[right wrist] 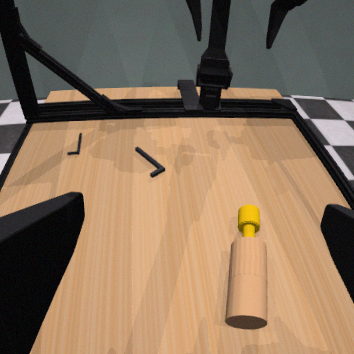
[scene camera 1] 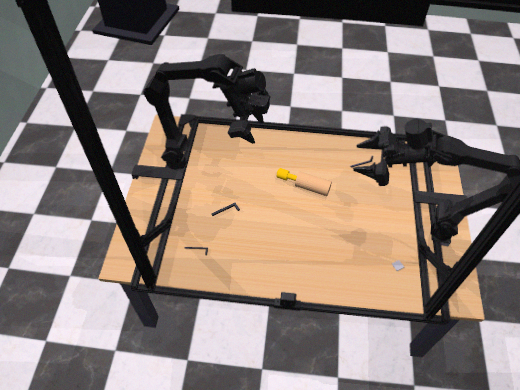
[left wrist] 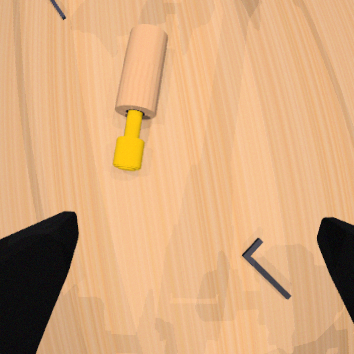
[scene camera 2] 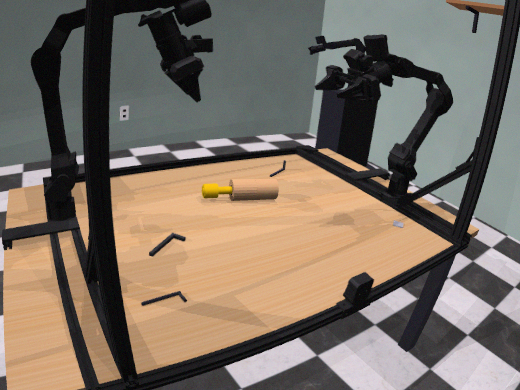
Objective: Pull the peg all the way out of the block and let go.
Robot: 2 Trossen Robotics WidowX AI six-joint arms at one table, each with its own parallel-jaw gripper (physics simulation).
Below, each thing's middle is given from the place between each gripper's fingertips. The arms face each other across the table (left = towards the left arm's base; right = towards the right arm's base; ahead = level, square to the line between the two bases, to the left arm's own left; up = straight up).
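Yellow peg (left wrist: 128, 152): 260 mm below my left hand, 70 mm ahead of it, 120 mm to the right of it. Round wooden block (scene camera 2: 242, 189): 260 mm below my left hand, 60 mm ahead of it, 190 mm to the right of it.
My right hand: 290 mm above the round wooden block, 90 mm short of it, 120 mm to the right of it. Yellow peg: 290 mm below my right hand, 100 mm ahead of it, 190 mm to the left of it. By its middle, the yellow peg is nearer to my left hand than to my right hand.
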